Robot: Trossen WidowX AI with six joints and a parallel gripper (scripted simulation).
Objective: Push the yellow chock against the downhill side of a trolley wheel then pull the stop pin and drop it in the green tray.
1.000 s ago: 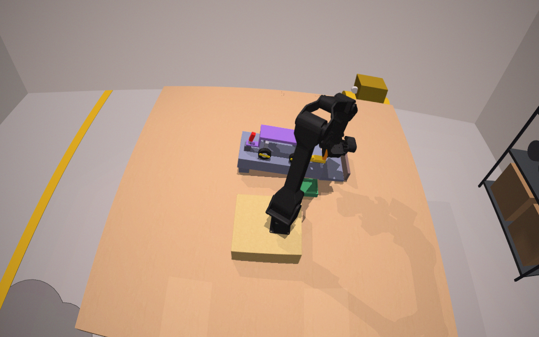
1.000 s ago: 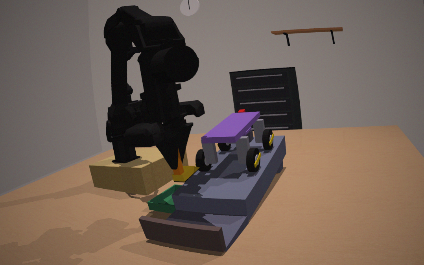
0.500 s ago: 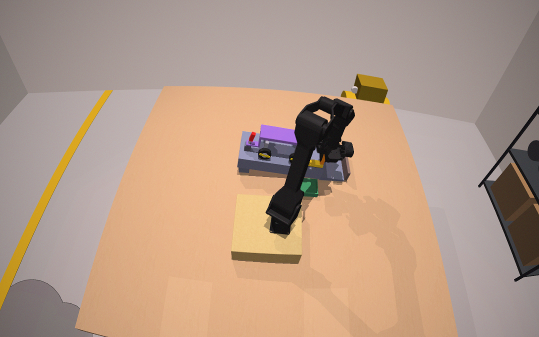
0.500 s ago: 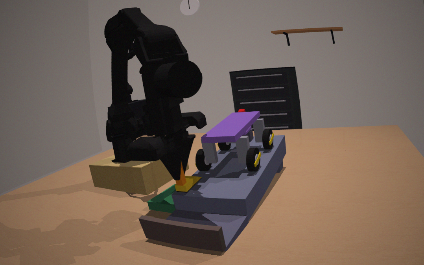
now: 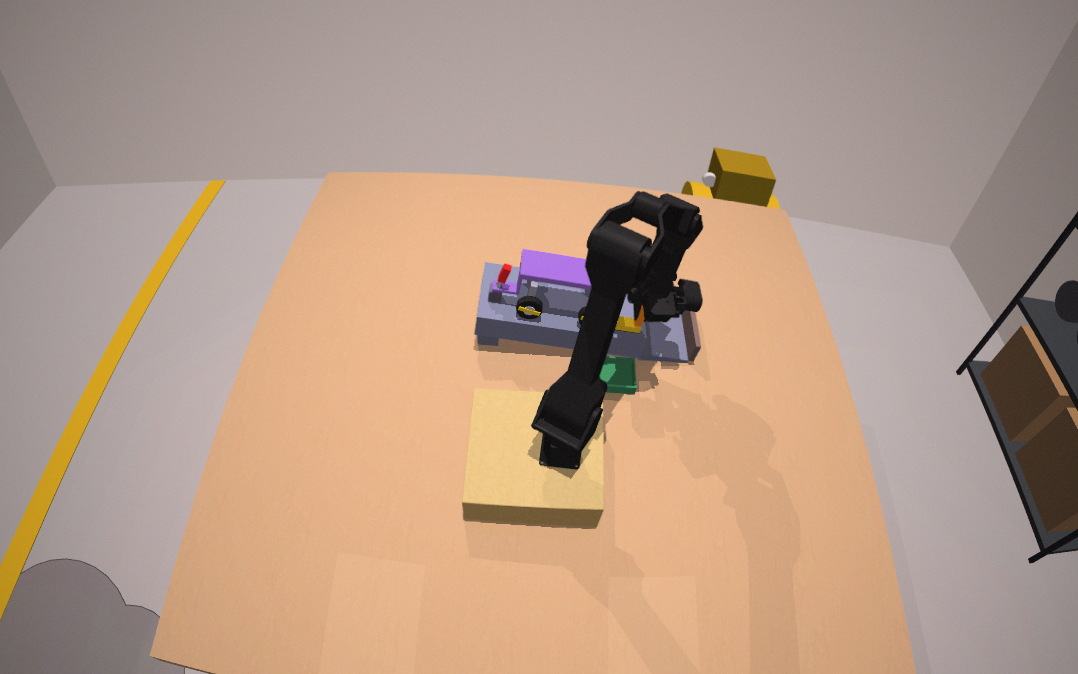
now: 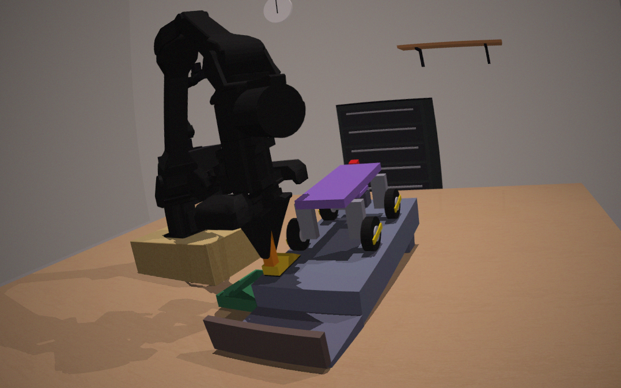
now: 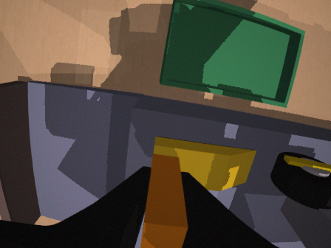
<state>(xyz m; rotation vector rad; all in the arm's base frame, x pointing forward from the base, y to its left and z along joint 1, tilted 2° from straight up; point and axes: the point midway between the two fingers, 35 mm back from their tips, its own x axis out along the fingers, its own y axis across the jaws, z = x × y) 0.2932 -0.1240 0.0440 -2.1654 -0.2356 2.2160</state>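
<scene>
Now: gripper tip 2 cm to the right of the yellow chock. Round my gripper tip: dark end wall (12 cm to the right, 6 cm below, 6 cm ahead); green tray (10 cm below, 8 cm behind, 5 cm to the left); grey ramp (15 cm to the left, 4 cm below, 4 cm ahead).
</scene>
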